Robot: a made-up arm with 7 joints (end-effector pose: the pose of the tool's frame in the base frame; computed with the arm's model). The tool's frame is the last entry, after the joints. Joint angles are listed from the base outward.
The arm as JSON. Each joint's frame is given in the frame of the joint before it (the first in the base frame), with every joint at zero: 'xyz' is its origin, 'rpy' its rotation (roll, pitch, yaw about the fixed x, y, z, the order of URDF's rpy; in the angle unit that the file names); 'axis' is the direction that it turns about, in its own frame. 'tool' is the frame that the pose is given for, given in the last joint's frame.
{
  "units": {
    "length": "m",
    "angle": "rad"
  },
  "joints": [
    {
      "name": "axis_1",
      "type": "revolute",
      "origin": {
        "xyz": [
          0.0,
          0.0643,
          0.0
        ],
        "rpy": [
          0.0,
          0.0,
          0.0
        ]
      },
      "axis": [
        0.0,
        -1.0,
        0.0
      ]
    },
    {
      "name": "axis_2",
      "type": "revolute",
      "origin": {
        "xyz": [
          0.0,
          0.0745,
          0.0
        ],
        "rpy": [
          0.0,
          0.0,
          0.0
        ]
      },
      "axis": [
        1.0,
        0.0,
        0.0
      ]
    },
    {
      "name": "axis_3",
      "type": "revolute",
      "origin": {
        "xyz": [
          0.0,
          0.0,
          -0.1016
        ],
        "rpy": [
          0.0,
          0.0,
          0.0
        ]
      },
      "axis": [
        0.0,
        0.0,
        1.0
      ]
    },
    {
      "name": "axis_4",
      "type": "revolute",
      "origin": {
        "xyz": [
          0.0,
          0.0,
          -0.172
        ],
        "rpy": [
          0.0,
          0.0,
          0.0
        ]
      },
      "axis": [
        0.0,
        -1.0,
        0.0
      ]
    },
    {
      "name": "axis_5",
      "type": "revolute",
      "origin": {
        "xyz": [
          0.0,
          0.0,
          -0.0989
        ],
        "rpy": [
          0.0,
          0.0,
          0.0
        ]
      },
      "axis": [
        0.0,
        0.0,
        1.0
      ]
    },
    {
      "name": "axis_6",
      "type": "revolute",
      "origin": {
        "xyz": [
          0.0,
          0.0,
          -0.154
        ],
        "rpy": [
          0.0,
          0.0,
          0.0
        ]
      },
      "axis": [
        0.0,
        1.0,
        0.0
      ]
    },
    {
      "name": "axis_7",
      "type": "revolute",
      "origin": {
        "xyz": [
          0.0,
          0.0,
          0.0
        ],
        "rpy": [
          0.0,
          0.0,
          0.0
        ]
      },
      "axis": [
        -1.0,
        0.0,
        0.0
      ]
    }
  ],
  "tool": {
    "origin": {
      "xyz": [
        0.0,
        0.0,
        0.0
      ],
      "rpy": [
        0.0,
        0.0,
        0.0
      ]
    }
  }
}
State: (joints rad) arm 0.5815 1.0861 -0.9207 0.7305 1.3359 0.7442 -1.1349
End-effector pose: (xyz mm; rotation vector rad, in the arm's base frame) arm 268.9 485.0 -223.1 1.3162 -0.0598 0.5242
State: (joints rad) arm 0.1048 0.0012 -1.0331 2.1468 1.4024 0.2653 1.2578
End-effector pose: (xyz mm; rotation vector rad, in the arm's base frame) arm 122.3 -43.2 -124.0 2.8517 0.5235 0.6229
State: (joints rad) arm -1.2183 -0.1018 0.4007 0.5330 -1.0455 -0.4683 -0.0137
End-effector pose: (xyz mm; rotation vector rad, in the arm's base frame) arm -422.7 138.7 -281.6 -0.2641 0.2819 -0.5975
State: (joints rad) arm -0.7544 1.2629 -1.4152 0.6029 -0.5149 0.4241 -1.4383
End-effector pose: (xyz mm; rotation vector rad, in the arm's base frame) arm -176.3 555.1 -220.0 0.7253 -0.4775 -2.6756
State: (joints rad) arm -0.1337 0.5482 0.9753 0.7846 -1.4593 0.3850 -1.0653
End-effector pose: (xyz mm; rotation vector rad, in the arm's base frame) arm 58.1 500.9 -319.8 2.3793 0.0654 -0.5620
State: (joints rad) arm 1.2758 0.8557 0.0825 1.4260 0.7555 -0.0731 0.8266
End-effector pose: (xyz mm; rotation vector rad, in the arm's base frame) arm 252.2 386.5 184.0 0.0097 -2.6876 -0.9562
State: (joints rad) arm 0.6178 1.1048 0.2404 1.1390 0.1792 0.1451 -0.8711
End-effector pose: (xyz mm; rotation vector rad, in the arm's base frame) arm 252.3 502.4 30.1 1.7279 -1.6336 0.8840
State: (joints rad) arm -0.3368 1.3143 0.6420 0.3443 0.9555 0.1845 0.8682
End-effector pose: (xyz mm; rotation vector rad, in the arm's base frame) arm 38.0 646.7 -98.4 0.2206 -1.1618 0.4616
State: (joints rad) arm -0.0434 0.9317 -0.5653 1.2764 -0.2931 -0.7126 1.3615
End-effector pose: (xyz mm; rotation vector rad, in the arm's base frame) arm 190.7 340.0 -319.6 -0.7702 -0.1585 -2.1156
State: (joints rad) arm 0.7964 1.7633 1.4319 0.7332 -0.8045 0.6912 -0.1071
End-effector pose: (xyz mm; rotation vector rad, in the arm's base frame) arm -164.3 559.7 193.5 1.6969 -0.8184 1.7985
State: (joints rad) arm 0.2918 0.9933 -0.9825 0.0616 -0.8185 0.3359 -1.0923
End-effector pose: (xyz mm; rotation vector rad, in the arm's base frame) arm 94.0 572.4 -282.9 1.9656 0.0161 -1.8983
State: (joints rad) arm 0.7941 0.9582 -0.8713 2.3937 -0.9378 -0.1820 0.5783
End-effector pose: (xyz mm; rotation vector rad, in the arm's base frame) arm 190.6 135.3 -32.0 -1.1006 1.5016 2.3810
